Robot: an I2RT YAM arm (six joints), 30 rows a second.
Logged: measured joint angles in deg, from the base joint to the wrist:
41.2, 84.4, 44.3, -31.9, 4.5, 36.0
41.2, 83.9, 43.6, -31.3, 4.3, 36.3
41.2, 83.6, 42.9, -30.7, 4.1, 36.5
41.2, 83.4, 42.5, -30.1, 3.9, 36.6
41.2, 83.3, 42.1, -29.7, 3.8, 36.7
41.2, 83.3, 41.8, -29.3, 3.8, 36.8
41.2, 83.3, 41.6, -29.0, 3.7, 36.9
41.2, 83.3, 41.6, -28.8, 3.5, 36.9
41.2, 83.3, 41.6, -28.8, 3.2, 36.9
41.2, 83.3, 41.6, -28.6, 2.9, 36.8
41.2, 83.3, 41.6, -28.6, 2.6, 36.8
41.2, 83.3, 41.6, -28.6, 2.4, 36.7
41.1, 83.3, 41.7, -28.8, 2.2, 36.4
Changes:
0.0, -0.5, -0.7, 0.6, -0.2, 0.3
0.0, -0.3, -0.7, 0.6, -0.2, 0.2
0.0, -0.2, -0.4, 0.6, -0.2, 0.1
0.0, -0.1, -0.4, 0.4, -0.1, 0.1
0.0, 0.0, -0.3, 0.4, 0.0, 0.1
0.0, 0.0, -0.2, 0.3, -0.1, 0.1
0.0, 0.0, 0.0, 0.2, -0.2, 0.0
0.0, 0.0, 0.0, 0.0, -0.3, 0.0
0.0, 0.0, 0.0, 0.2, -0.3, -0.1
0.0, 0.0, 0.0, 0.0, -0.3, 0.0
0.0, 0.0, 0.0, 0.0, -0.2, -0.1
-0.1, 0.0, 0.1, -0.2, -0.2, -0.3

